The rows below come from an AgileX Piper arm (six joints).
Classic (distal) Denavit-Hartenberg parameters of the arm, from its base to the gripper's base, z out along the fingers. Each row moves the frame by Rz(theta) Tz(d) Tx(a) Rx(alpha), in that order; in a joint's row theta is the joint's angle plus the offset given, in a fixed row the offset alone. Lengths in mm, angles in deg.
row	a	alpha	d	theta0
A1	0	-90	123	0
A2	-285.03	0	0	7.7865
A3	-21.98	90	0	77.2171
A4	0	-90	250.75	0
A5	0	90	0	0
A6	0	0	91	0
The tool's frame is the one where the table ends.
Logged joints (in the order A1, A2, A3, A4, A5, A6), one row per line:
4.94, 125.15, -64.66, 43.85, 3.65, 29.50
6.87, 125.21, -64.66, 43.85, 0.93, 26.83
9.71, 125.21, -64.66, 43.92, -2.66, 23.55
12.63, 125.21, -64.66, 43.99, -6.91, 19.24
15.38, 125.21, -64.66, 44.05, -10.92, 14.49
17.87, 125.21, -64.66, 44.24, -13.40, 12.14
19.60, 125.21, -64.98, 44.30, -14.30, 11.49
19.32, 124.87, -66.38, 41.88, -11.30, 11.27
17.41, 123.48, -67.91, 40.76, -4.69, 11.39
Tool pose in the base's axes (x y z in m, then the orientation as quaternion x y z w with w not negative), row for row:
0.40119, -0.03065, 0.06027, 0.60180, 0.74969, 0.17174, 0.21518
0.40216, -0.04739, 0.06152, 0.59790, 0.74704, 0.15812, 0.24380
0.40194, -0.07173, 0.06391, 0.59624, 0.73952, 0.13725, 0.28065
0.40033, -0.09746, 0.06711, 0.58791, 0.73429, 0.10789, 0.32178
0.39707, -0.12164, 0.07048, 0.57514, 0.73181, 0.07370, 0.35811
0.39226, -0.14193, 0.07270, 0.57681, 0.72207, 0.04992, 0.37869
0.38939, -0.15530, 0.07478, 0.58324, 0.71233, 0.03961, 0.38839
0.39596, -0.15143, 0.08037, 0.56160, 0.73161, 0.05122, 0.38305
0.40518, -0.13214, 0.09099, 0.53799, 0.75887, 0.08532, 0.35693
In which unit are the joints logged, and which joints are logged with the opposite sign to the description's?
The joints are logged in degrees. Opposite sign: A1.
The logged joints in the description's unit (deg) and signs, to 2 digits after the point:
-4.94, 125.15, -64.66, 43.85, 3.65, 29.50
-6.87, 125.21, -64.66, 43.85, 0.93, 26.83
-9.71, 125.21, -64.66, 43.92, -2.66, 23.55
-12.63, 125.21, -64.66, 43.99, -6.91, 19.24
-15.38, 125.21, -64.66, 44.05, -10.92, 14.49
-17.87, 125.21, -64.66, 44.24, -13.40, 12.14
-19.60, 125.21, -64.98, 44.30, -14.30, 11.49
-19.32, 124.87, -66.38, 41.88, -11.30, 11.27
-17.41, 123.48, -67.91, 40.76, -4.69, 11.39

